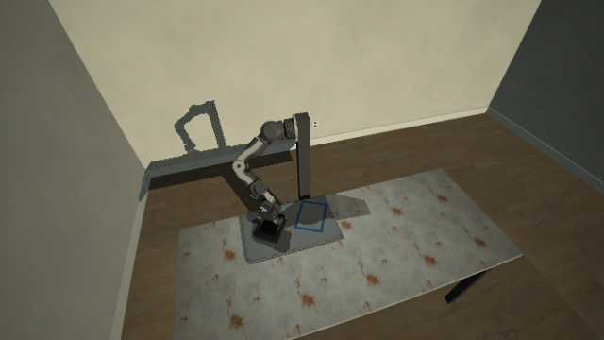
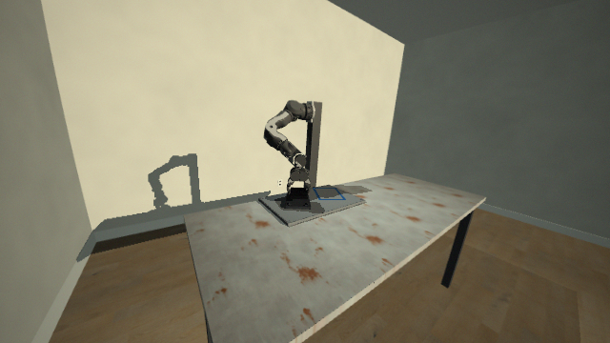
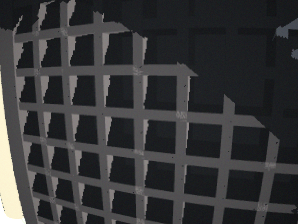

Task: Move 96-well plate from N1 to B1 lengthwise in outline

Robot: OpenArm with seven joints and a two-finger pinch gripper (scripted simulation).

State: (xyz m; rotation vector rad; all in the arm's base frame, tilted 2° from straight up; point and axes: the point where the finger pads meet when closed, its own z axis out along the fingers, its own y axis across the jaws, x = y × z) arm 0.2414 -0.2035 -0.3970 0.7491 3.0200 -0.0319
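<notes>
My gripper is now 5 cm above the dark plate nest. From my hand the other things lie so: dark 96-well plate: right at my hand; small white label: 5 cm behind, 8 cm to the left, 4 cm below.
</notes>
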